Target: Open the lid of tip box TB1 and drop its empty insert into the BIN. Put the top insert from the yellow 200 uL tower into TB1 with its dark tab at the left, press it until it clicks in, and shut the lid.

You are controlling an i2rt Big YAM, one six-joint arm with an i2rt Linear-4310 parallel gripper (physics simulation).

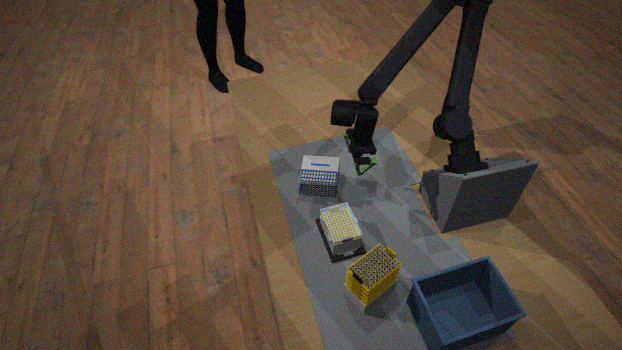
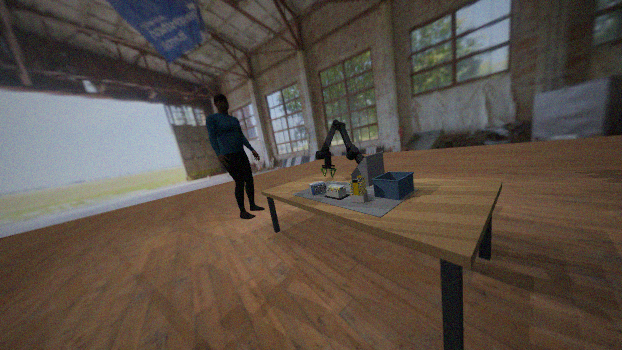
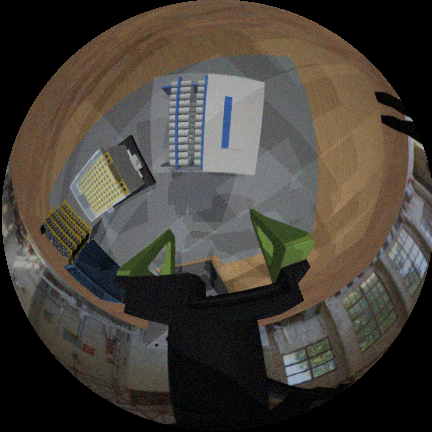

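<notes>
Tip box TB1 seems to be the pale box [image 1: 341, 225] [image 2: 336, 190] [image 3: 102, 185] on a dark base; its clear lid looks shut over a yellow-white grid, and no label is readable. The yellow 200 uL tower [image 1: 373, 280] [image 2: 358, 187] [image 3: 65, 232] is a stack of several inserts on a pale foot, between TB1 and the bin; a dark tab shows at one end of its top. The blue BIN [image 1: 422, 315] [image 2: 394, 188] [image 3: 95, 281] looks empty. My gripper [image 1: 359, 165] [image 2: 328, 175] [image 3: 208, 223] is open and empty, above the mat beside the white-and-blue rack and well away from TB1.
The white-and-blue rack [image 1: 320, 175] [image 2: 317, 188] [image 3: 232, 130] holds rows of white cylinders and stands upright on the grey mat [image 1: 310, 260], beyond TB1 from the tower. The arm's grey base block [image 1: 485, 200] [image 2: 372, 169] stands beside the mat. A person [image 1: 207, 40] [image 2: 223, 134] stands behind the table's far end.
</notes>
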